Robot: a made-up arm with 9 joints. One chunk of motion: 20 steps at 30 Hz.
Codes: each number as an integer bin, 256 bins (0 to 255) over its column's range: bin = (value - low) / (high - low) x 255, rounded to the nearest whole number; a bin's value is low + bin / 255 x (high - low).
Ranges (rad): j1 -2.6..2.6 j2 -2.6..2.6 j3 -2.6..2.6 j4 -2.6..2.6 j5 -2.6..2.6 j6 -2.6..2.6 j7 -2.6..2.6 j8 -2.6..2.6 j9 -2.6..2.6
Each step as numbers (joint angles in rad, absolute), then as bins.
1 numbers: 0.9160 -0.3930 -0.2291 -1.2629 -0.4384 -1.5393 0.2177 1.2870 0.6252
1 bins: 172 108 116 66 106 52 138 191 158
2 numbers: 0.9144 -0.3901 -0.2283 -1.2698 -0.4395 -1.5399 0.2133 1.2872 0.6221
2 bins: 172 108 116 65 106 52 138 191 158
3 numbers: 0.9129 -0.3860 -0.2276 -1.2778 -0.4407 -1.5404 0.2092 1.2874 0.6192
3 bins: 172 109 116 65 106 52 138 191 158
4 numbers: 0.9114 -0.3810 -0.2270 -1.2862 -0.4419 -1.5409 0.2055 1.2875 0.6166
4 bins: 172 109 116 64 106 52 138 191 158
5 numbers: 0.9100 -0.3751 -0.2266 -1.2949 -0.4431 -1.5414 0.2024 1.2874 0.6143
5 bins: 172 109 116 64 106 52 137 191 158
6 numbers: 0.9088 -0.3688 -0.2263 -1.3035 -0.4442 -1.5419 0.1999 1.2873 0.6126
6 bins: 172 109 116 64 106 52 137 191 158
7 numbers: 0.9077 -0.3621 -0.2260 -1.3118 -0.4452 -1.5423 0.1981 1.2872 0.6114
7 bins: 172 110 116 63 106 52 137 191 157
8 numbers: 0.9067 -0.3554 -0.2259 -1.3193 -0.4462 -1.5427 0.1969 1.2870 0.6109
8 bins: 172 110 116 63 106 52 137 191 157
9 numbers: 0.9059 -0.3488 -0.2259 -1.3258 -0.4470 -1.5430 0.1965 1.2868 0.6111
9 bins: 172 110 116 62 106 52 137 191 157
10 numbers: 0.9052 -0.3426 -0.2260 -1.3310 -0.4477 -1.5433 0.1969 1.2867 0.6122
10 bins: 172 111 116 62 106 52 137 191 158
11 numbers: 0.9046 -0.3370 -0.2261 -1.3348 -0.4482 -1.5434 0.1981 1.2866 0.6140
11 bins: 172 111 116 62 106 52 137 191 158
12 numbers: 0.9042 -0.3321 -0.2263 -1.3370 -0.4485 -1.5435 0.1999 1.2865 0.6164
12 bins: 172 111 116 62 106 52 137 191 158
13 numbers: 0.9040 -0.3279 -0.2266 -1.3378 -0.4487 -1.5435 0.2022 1.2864 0.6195
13 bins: 172 111 116 62 105 52 137 191 158
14 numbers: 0.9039 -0.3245 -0.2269 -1.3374 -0.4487 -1.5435 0.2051 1.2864 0.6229
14 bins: 172 112 116 62 105 52 138 191 158
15 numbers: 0.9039 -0.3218 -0.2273 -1.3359 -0.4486 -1.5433 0.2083 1.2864 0.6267
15 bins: 172 112 116 62 106 52 138 191 158
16 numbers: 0.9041 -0.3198 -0.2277 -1.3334 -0.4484 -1.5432 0.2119 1.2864 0.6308
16 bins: 172 112 116 62 106 52 138 191 158
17 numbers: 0.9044 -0.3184 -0.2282 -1.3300 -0.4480 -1.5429 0.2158 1.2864 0.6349
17 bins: 172 112 116 62 106 52 138 191 159
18 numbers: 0.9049 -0.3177 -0.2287 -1.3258 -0.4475 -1.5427 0.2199 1.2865 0.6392
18 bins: 172 112 116 62 106 52 138 191 159
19 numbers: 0.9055 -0.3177 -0.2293 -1.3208 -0.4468 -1.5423 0.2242 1.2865 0.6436
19 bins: 172 112 116 63 106 52 138 191 159
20 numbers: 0.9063 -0.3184 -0.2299 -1.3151 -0.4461 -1.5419 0.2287 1.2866 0.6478
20 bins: 172 112 116 63 106 52 139 191 159
